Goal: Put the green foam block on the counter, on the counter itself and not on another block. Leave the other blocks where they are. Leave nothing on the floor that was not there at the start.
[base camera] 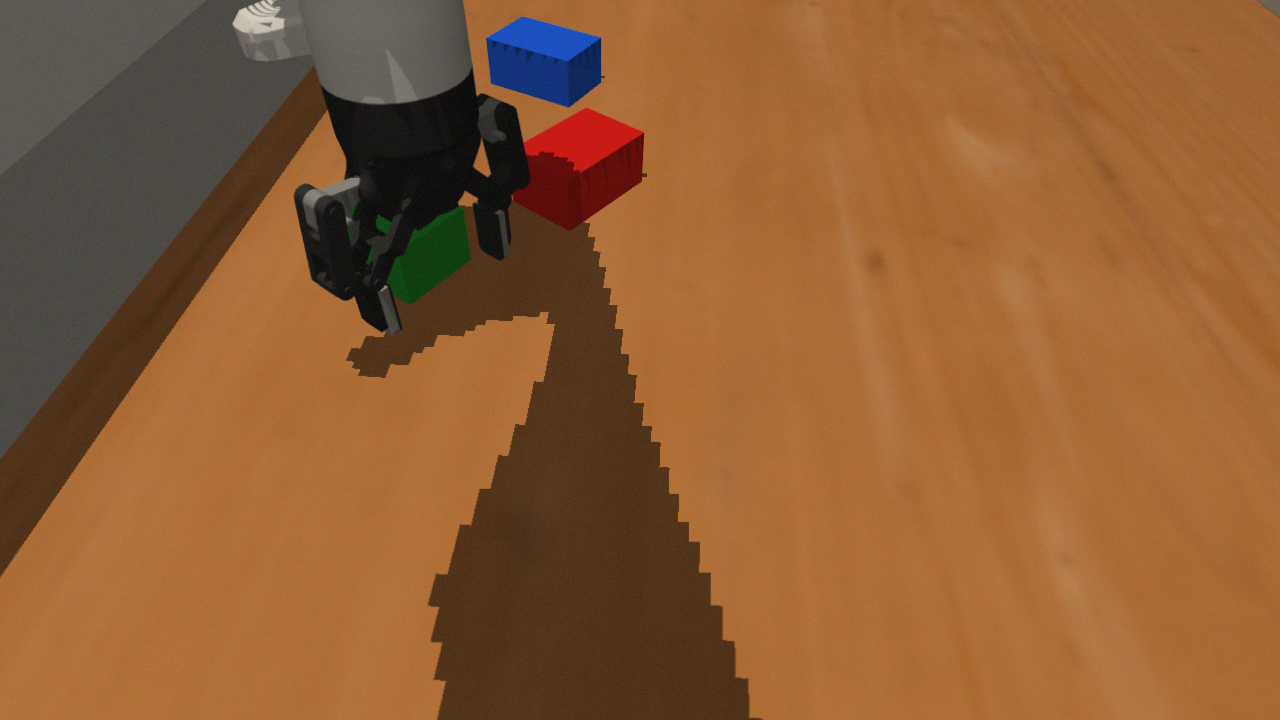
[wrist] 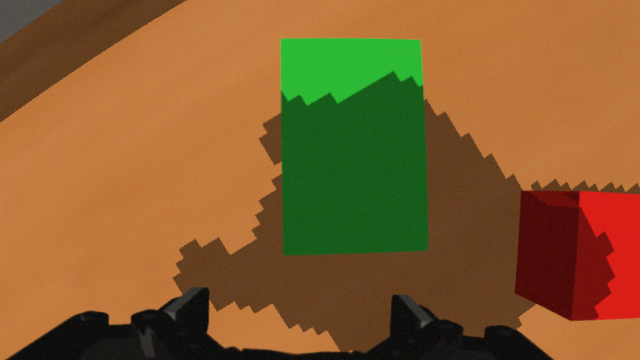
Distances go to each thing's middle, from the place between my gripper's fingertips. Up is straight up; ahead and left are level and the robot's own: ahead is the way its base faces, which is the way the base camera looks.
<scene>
The green foam block (base camera: 436, 251) is 6 cm ahead of my hand and 5 cm to the left of it.
</scene>
